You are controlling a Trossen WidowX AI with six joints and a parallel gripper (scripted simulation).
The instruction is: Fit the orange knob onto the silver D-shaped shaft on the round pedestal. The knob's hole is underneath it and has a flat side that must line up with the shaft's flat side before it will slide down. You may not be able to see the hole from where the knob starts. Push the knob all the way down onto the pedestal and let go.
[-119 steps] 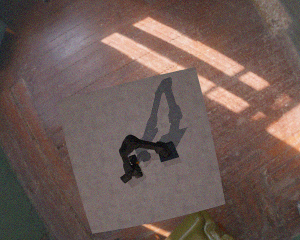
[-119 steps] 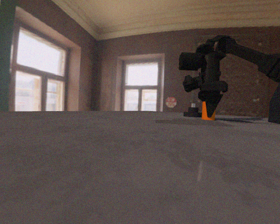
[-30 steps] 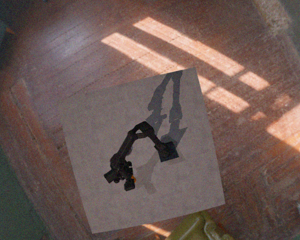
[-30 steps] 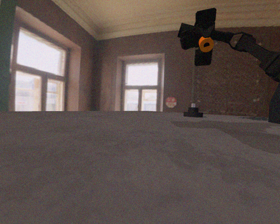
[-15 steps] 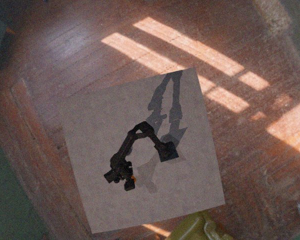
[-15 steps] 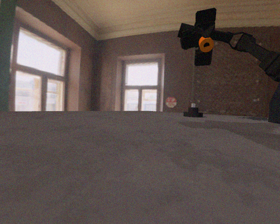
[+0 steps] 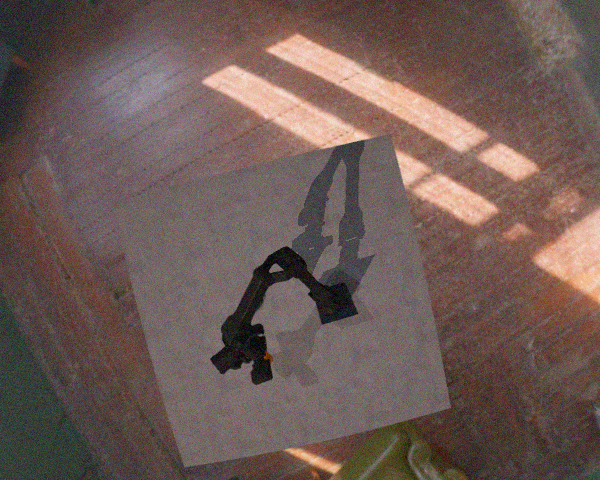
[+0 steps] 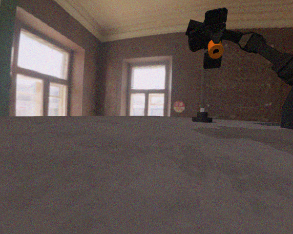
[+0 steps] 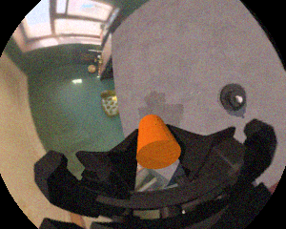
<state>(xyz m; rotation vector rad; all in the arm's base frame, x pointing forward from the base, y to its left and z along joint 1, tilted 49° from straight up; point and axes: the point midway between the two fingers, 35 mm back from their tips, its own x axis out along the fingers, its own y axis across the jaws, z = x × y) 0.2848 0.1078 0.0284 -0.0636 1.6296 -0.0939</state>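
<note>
My gripper tip is now 20 mm to the left of the orange knob and 30 mm below it. Also, from my gripper tip: round pedestal 30 mm ahead, 180 mm to the right, 190 mm below.
</note>
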